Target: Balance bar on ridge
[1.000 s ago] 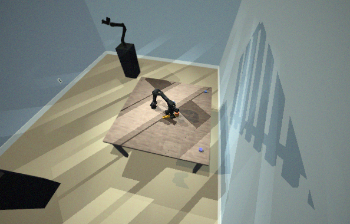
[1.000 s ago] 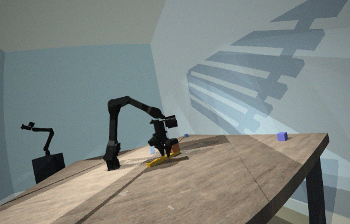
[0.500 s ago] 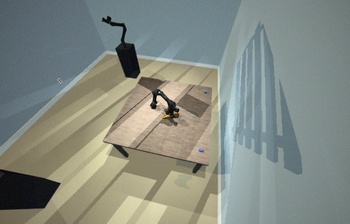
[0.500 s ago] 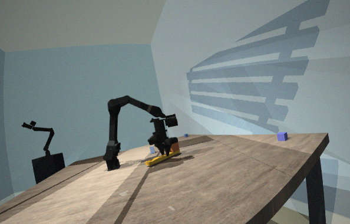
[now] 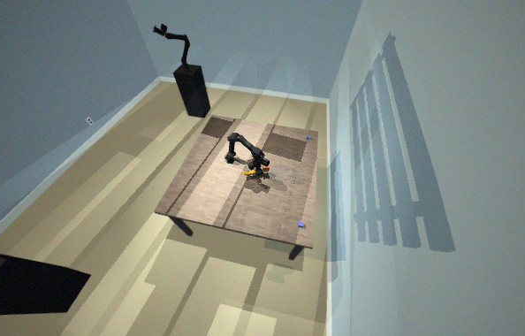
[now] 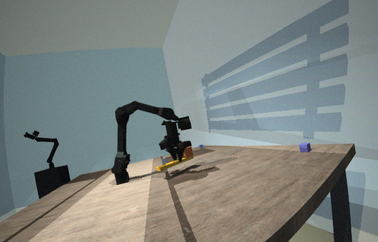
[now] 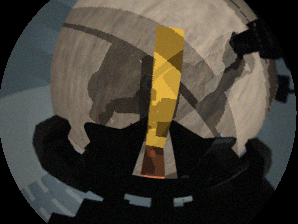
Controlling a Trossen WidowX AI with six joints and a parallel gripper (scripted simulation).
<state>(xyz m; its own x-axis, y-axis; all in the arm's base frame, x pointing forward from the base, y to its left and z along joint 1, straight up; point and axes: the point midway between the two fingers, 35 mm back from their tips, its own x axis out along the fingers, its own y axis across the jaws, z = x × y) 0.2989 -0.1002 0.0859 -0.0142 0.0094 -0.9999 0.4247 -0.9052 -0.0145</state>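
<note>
Right now my gripper tip is 25 cm to the right of the grey-blue piece, 5 cm above it and 3 cm past it. Also, from my gripper tip: purple cube (44 cm ahead, 40 cm to the right, 4 cm below).
</note>
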